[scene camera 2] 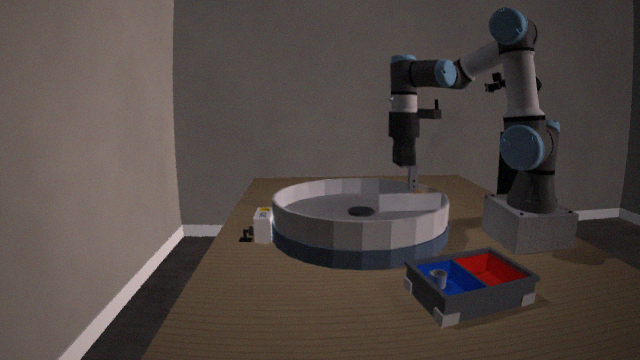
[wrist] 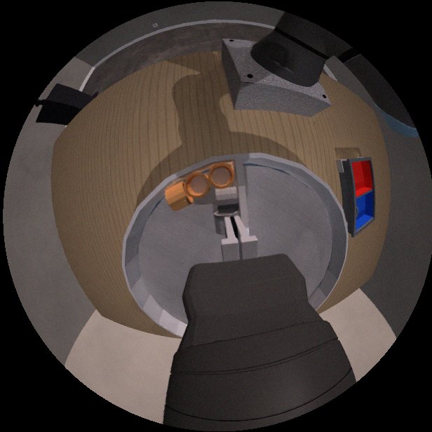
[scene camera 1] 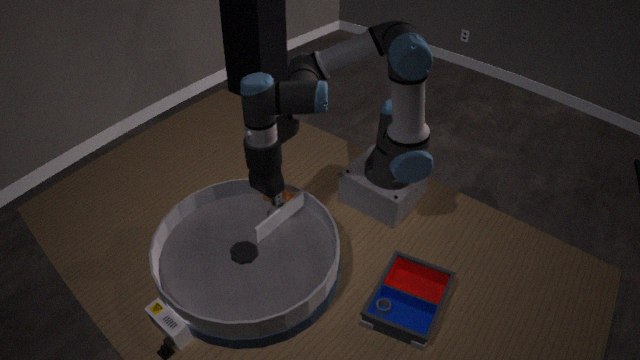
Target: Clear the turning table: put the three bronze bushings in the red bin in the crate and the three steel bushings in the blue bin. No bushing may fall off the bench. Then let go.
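Frame: origin at the arm's base, x left, y back, z up, level; metres.
Where they show: gripper, fingertip midpoint: [scene camera 2: 412, 189] [scene camera 1: 277, 202]; arm's base, link origin: [scene camera 2: 531, 205] [scene camera 1: 388, 173].
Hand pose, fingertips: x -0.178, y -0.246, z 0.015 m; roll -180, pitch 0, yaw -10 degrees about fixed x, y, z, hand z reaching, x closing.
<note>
Things, the pixels of their centre, and the offset from my fingertips. "spot": a spot on its surface instead.
- white fence, surface spot: [scene camera 1: 277, 219] [scene camera 2: 405, 201] spot: dx +0.015, dy -0.025, dz -0.026 m
- steel bushing, body centre: [scene camera 2: 437, 279] [scene camera 1: 382, 307] dx +0.316, dy -0.090, dz -0.086 m
- white control box, surface spot: [scene camera 1: 167, 320] spot: dx -0.031, dy -0.367, dz -0.046 m
- black hub, body centre: [scene camera 1: 243, 252] [scene camera 2: 361, 211] dx -0.006, dy -0.133, dz -0.047 m
Three bronze bushings [wrist: 219, 174] [wrist: 198, 184] [wrist: 177, 196] lie together at the turntable's far rim, against the white fence [scene camera 1: 277, 219] [scene camera 2: 409, 201] [wrist: 241, 177]. A bit of orange shows by the fingers in scene camera 1 [scene camera 1: 286, 195]. Two steel bushings [wrist: 226, 195] [wrist: 226, 208] sit beside the fence, just ahead of my fingertips. My gripper [scene camera 1: 279, 200] [scene camera 2: 412, 181] [wrist: 233, 220] is shut on nothing, low over the turntable [scene camera 1: 250, 324] [scene camera 2: 358, 232] [wrist: 130, 257]. One steel bushing [scene camera 1: 383, 306] [scene camera 2: 439, 277] stands in the blue bin [scene camera 1: 409, 315] [scene camera 2: 463, 281] [wrist: 362, 207]. The red bin [scene camera 1: 418, 279] [scene camera 2: 490, 266] [wrist: 361, 173] holds nothing.
The grey crate [scene camera 1: 451, 273] [scene camera 2: 474, 304] stands on the wooden bench to the right of the turntable. The arm's stone pedestal [scene camera 1: 380, 196] [scene camera 2: 528, 228] is behind it. A white control box [scene camera 1: 167, 320] [scene camera 2: 262, 219] sits at the turntable's rim. A black hub [scene camera 1: 243, 251] marks its centre.
</note>
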